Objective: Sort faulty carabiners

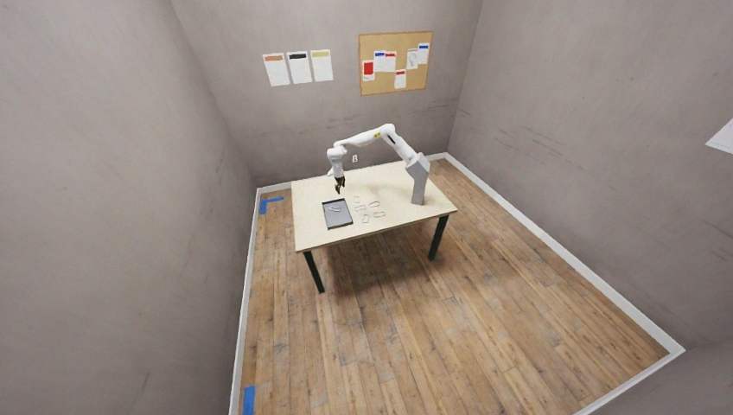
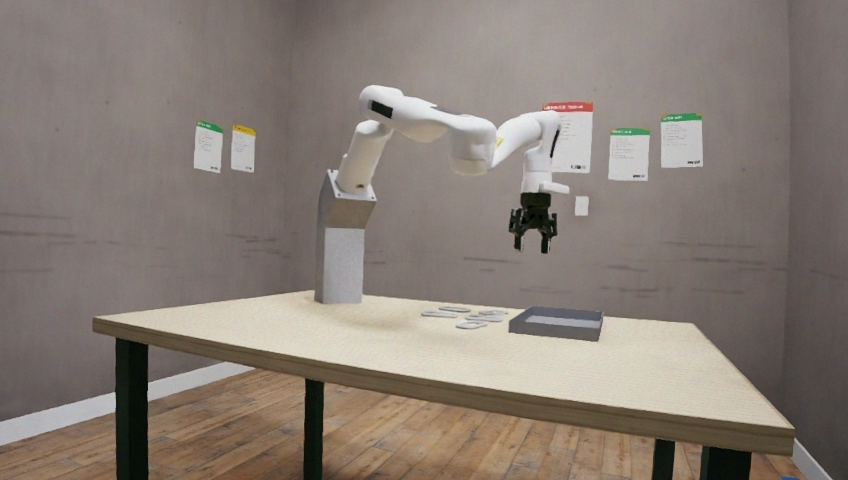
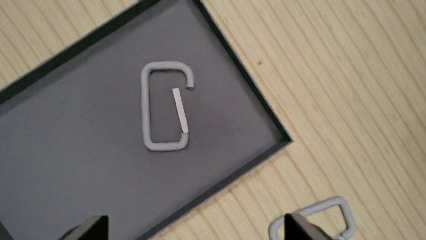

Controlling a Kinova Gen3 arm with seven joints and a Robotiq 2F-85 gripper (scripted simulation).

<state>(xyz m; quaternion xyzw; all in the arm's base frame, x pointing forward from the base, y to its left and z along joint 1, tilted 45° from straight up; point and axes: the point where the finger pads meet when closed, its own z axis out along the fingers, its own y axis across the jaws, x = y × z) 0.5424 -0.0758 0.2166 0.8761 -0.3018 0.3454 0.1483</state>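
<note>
My hand is 19 cm above the carabiner gate, 10 cm past it and 9 cm to the right of it. From my hand the other things lie so: grey tray: 18 cm below, 8 cm ahead, 3 cm to the left.
</note>
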